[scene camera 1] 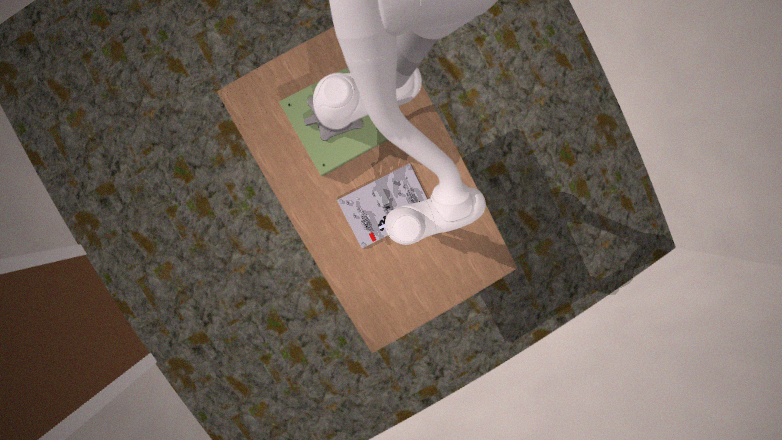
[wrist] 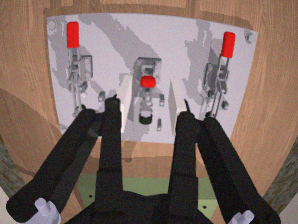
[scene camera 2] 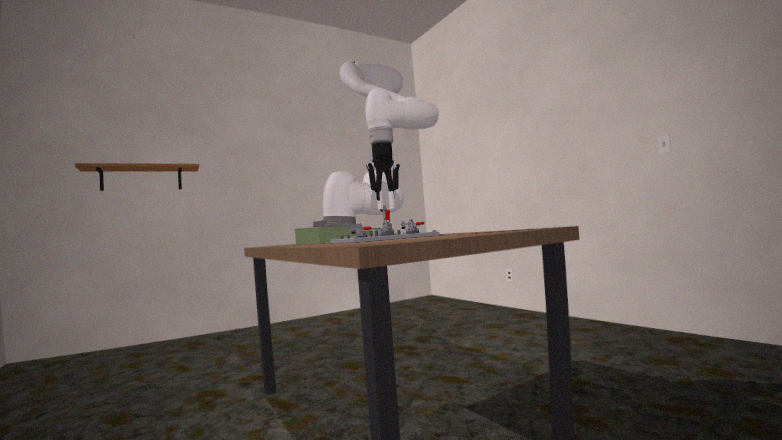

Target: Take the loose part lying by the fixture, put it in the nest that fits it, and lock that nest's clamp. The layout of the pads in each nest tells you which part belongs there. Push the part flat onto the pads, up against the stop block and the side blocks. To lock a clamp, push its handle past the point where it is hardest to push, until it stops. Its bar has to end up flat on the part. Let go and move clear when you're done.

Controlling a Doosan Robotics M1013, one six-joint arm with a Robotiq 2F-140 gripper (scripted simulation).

Labels:
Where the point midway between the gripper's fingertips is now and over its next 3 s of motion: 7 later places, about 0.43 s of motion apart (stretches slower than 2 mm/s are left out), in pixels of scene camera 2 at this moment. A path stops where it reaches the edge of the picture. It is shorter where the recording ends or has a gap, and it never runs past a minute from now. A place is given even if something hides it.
My gripper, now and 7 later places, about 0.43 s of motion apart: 386,209; 386,210; 387,217; 387,219; 387,220; 388,220; 389,220; 391,221

